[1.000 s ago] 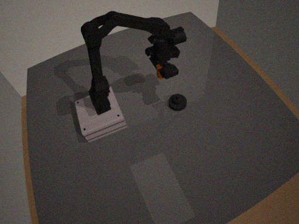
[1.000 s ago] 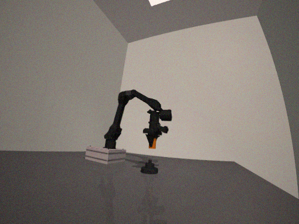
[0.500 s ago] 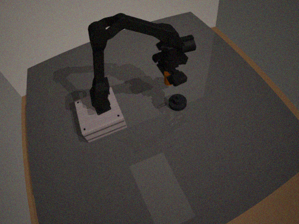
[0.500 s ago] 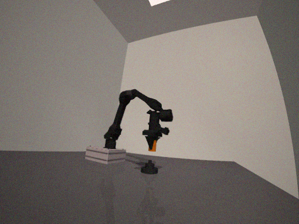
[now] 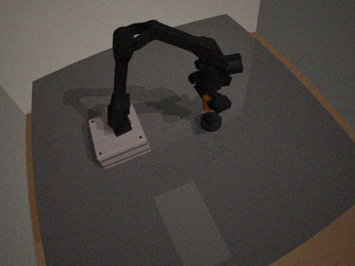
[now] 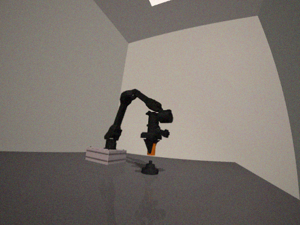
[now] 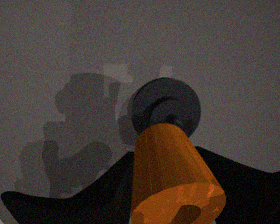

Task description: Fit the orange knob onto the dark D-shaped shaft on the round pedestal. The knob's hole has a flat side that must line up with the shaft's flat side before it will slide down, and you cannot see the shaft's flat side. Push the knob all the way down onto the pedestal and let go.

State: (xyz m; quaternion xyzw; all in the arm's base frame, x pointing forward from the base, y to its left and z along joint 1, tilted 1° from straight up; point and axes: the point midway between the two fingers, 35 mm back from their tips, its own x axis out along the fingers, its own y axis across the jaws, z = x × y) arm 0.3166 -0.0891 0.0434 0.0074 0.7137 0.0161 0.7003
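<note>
Right now my gripper tip is 6 cm above the dark round pedestal and 2 cm to the left of it. Also, from my gripper tip: orange knob (2 cm above).
</note>
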